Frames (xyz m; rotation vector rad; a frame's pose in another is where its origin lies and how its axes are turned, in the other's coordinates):
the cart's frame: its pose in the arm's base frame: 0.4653 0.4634 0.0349 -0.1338 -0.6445 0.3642
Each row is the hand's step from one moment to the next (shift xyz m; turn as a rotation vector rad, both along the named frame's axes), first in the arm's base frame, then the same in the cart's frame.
Working: the arm's base frame: its pose in the cart's frame: -0.5357 -0.2872 0.2511 0.1338 0.6445 -0.3642

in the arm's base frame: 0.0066 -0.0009 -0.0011 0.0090 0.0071 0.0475
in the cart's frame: 0.0039 -0.0025 -0.0049 0.0360 -0.0071 0.0323
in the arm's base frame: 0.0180 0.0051 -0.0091 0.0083 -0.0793 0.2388
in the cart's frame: 0.0101 0.0016 -0.0181 0.1109 -0.1318 0.1836
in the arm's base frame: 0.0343 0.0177 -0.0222 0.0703 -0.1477 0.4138
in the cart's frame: 0.0194 0.0117 -0.0383 0.2296 -0.2541 0.2841
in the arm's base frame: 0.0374 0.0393 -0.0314 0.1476 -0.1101 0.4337
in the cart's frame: 0.0246 0.0330 -0.0473 0.3119 -0.2462 0.2532
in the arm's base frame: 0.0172 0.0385 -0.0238 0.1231 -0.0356 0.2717
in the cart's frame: 0.0136 0.0363 -0.0290 0.2304 -0.1321 0.1403
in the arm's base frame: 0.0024 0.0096 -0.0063 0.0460 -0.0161 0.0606
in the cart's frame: 0.0018 0.0097 -0.0064 0.0621 -0.0424 0.0199
